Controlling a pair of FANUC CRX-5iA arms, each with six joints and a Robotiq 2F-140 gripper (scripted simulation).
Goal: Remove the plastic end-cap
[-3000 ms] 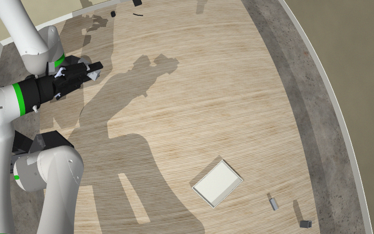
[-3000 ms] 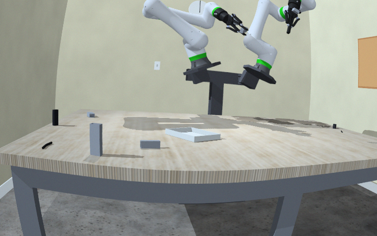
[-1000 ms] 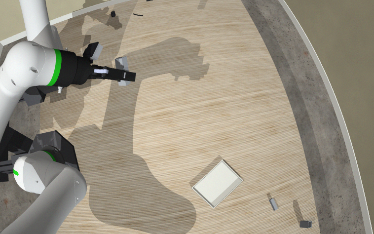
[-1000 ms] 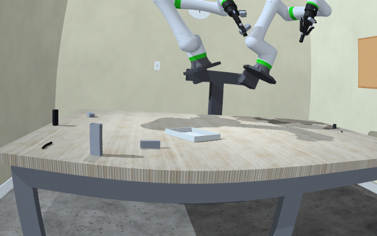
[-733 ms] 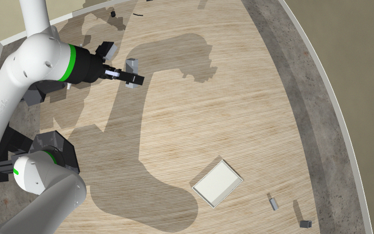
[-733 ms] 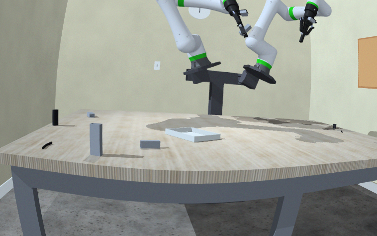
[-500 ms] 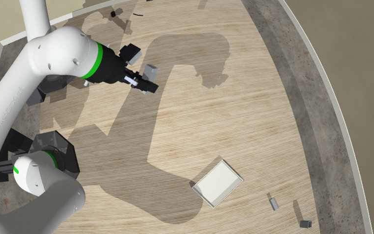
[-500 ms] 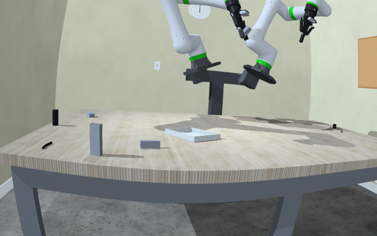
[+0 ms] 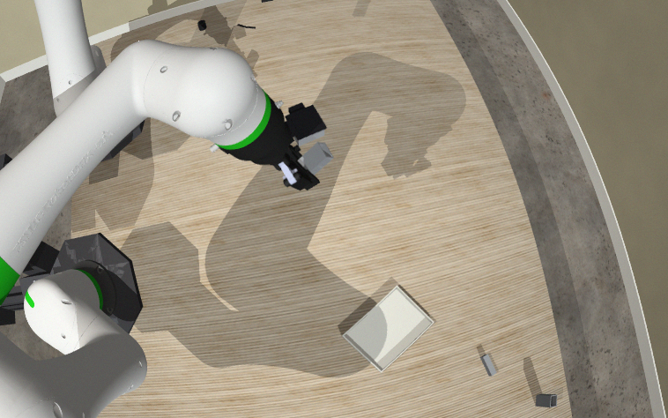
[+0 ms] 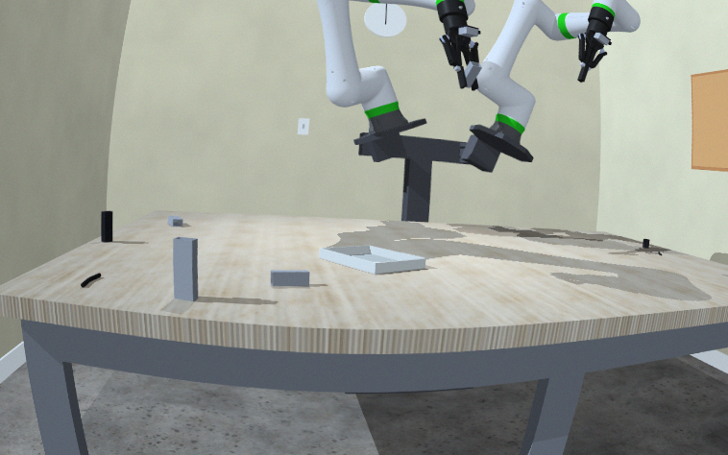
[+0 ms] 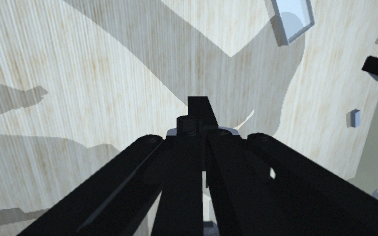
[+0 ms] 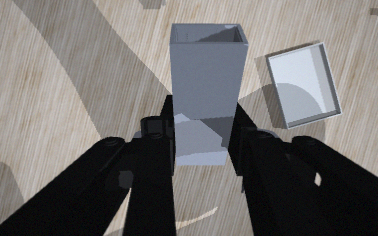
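Note:
The end-cap is 20 mm ahead of my right hand, 10 mm to the left of it and 10 mm above it. From my right hand the other things lie so: curved black piece (830 mm to the right, 610 mm ahead, 500 mm below); then white parts tray (500 mm below, 260 mm to the right, 180 mm ahead); then small black cylinder (970 mm to the left, 490 mm below, 360 mm behind).

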